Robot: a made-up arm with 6 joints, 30 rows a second.
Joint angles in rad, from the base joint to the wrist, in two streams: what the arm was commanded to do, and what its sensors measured. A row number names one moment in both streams.
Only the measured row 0 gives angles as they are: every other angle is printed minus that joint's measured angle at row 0.
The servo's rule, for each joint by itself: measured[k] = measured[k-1] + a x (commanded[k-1-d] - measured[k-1]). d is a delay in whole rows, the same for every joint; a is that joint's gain. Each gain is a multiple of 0.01, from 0.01 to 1. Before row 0 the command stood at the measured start. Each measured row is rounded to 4 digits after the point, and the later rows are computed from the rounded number. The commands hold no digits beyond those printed.
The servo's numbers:
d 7
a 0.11 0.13 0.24 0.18 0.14 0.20
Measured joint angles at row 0:
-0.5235 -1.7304 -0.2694 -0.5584 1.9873 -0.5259
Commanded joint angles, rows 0 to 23:
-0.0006 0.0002 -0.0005 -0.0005 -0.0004 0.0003
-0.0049 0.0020 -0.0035 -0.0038 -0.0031 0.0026
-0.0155 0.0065 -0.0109 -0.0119 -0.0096 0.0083
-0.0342 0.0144 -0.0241 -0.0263 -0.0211 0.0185
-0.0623 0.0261 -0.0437 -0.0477 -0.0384 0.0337
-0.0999 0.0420 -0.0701 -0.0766 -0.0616 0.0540
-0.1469 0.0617 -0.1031 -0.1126 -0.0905 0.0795
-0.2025 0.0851 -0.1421 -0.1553 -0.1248 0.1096
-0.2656 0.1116 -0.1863 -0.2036 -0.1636 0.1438
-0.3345 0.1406 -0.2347 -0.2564 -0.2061 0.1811
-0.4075 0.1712 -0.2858 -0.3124 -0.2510 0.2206
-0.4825 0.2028 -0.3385 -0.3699 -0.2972 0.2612
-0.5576 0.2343 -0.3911 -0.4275 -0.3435 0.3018
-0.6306 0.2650 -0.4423 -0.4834 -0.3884 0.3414
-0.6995 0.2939 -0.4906 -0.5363 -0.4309 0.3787
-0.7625 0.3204 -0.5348 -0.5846 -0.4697 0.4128
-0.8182 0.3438 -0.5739 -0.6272 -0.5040 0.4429
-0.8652 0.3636 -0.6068 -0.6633 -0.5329 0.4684
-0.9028 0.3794 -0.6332 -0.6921 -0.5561 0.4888
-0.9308 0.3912 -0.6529 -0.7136 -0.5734 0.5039
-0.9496 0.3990 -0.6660 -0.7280 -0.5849 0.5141
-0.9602 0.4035 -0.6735 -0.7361 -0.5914 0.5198
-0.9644 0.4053 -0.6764 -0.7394 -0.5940 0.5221
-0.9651 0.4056 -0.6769 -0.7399 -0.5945 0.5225
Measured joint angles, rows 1 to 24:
0.0000 0.0000 0.0000 0.0000 0.0000 0.0000
0.0000 0.0000 0.0000 0.0000 0.0000 0.0000
0.0000 0.0000 0.0000 0.0000 0.0000 0.0000
0.0000 0.0000 0.0000 0.0000 0.0000 0.0000
0.0000 0.0000 0.0000 0.0000 0.0000 0.0000
0.0000 0.0000 0.0000 0.0000 0.0000 0.0000
0.0000 0.0000 0.0000 0.0000 0.0000 0.0000
-0.0001 0.0000 -0.0001 -0.0001 -0.0001 0.0001
-0.0006 0.0003 -0.0009 -0.0008 -0.0005 0.0006
-0.0022 0.0011 -0.0033 -0.0028 -0.0018 0.0021
-0.0057 0.0028 -0.0083 -0.0070 -0.0045 0.0054
-0.0119 0.0058 -0.0168 -0.0143 -0.0092 0.0111
-0.0216 0.0105 -0.0296 -0.0255 -0.0165 0.0197
-0.0354 0.0172 -0.0472 -0.0412 -0.0269 0.0317
-0.0538 0.0260 -0.0700 -0.0617 -0.0406 0.0473
-0.0771 0.0371 -0.0979 -0.0872 -0.0578 0.0666
-0.1054 0.0506 -0.1307 -0.1177 -0.0786 0.0895
-0.1386 0.0663 -0.1679 -0.1527 -0.1027 0.1157
-0.1764 0.0840 -0.2088 -0.1918 -0.1299 0.1448
-0.2183 0.1035 -0.2526 -0.2342 -0.1598 0.1762
-0.2637 0.1245 -0.2981 -0.2791 -0.1918 0.2092
-0.3116 0.1465 -0.3443 -0.3254 -0.2253 0.2431
-0.3612 0.1691 -0.3900 -0.3721 -0.2595 0.2770
-0.4115 0.1918 -0.4341 -0.4180 -0.2937 0.3102

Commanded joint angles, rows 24 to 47:
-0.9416 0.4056 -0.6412 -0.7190 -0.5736 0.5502
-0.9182 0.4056 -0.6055 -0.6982 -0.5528 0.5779
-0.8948 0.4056 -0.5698 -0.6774 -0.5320 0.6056
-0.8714 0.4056 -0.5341 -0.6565 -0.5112 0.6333
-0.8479 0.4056 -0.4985 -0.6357 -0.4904 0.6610
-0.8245 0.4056 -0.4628 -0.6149 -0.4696 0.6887
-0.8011 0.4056 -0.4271 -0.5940 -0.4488 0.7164
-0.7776 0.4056 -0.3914 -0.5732 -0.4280 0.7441
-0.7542 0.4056 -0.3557 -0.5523 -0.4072 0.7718
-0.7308 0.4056 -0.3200 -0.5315 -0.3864 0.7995
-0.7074 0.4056 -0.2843 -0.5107 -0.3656 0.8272
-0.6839 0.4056 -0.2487 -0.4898 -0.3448 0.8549
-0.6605 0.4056 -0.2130 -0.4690 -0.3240 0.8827
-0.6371 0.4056 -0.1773 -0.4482 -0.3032 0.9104
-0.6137 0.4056 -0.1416 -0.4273 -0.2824 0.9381
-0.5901 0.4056 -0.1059 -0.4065 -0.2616 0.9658
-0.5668 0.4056 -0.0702 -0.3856 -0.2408 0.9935
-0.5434 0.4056 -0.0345 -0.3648 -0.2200 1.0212
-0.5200 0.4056 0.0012 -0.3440 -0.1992 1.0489
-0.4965 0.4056 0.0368 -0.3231 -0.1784 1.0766
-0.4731 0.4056 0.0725 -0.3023 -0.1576 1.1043
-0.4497 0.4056 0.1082 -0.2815 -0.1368 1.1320
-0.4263 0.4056 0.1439 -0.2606 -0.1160 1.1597
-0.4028 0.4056 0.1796 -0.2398 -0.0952 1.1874
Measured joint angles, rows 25 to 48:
-0.4614 0.2141 -0.4755 -0.4622 -0.3272 0.3418
-0.5100 0.2356 -0.5133 -0.5036 -0.3592 0.3712
-0.5563 0.2558 -0.5468 -0.5414 -0.3892 0.3977
-0.5996 0.2744 -0.5754 -0.5750 -0.4166 0.4210
-0.6393 0.2912 -0.5989 -0.6040 -0.4411 0.4408
-0.6751 0.3060 -0.6175 -0.6284 -0.4625 0.4571
-0.7070 0.3189 -0.6318 -0.6485 -0.4810 0.4702
-0.7328 0.3302 -0.6341 -0.6612 -0.4940 0.4862
-0.7532 0.3400 -0.6272 -0.6679 -0.5022 0.5045
-0.7688 0.3485 -0.6134 -0.6696 -0.5064 0.5247
-0.7801 0.3559 -0.5944 -0.6672 -0.5071 0.5464
-0.7876 0.3624 -0.5714 -0.6615 -0.5048 0.5693
-0.7917 0.3680 -0.5453 -0.6531 -0.4999 0.5932
-0.7927 0.3729 -0.5169 -0.6425 -0.4927 0.6178
-0.7910 0.3772 -0.4868 -0.6300 -0.4836 0.6431
-0.7870 0.3809 -0.4553 -0.6160 -0.4729 0.6688
-0.7808 0.3841 -0.4228 -0.6008 -0.4608 0.6949
-0.7727 0.3869 -0.3896 -0.5846 -0.4475 0.7214
-0.7629 0.3893 -0.3558 -0.5675 -0.4331 0.7481
-0.7516 0.3914 -0.3215 -0.5498 -0.4178 0.7750
-0.7390 0.3932 -0.2869 -0.5315 -0.4018 0.8021
-0.7252 0.3948 -0.2520 -0.5127 -0.3851 0.8293
-0.7103 0.3962 -0.2169 -0.4936 -0.3678 0.8566
-0.6945 0.3974 -0.1817 -0.4742 -0.3500 0.8840

